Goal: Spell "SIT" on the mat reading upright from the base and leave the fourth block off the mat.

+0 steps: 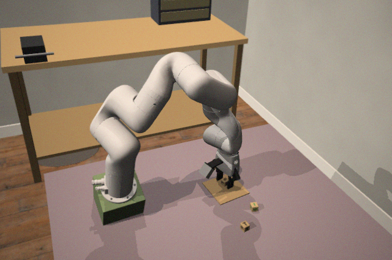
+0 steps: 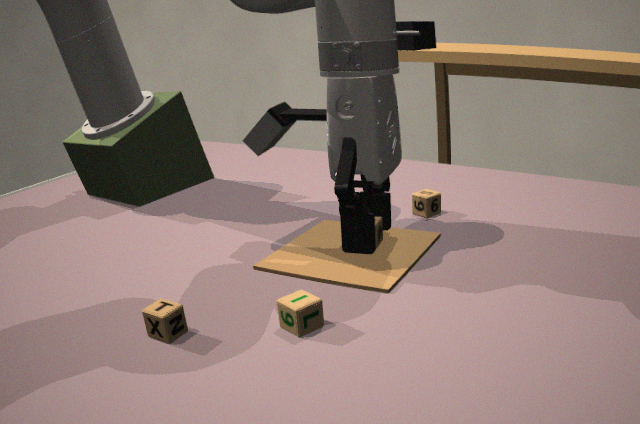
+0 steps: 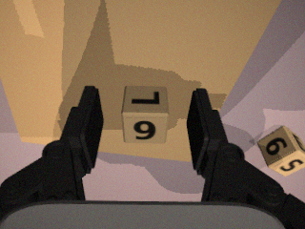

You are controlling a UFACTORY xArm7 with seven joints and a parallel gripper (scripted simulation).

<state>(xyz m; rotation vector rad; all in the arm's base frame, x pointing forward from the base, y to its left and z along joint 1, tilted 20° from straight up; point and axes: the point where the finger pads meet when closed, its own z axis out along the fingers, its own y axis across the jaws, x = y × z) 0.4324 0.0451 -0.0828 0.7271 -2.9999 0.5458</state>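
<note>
Now: the tan mat 20 mm to the right of my hand and 20 mm below it. From my hand the other things lie so: wooden block (240 mm to the right, 10 mm below).
</note>
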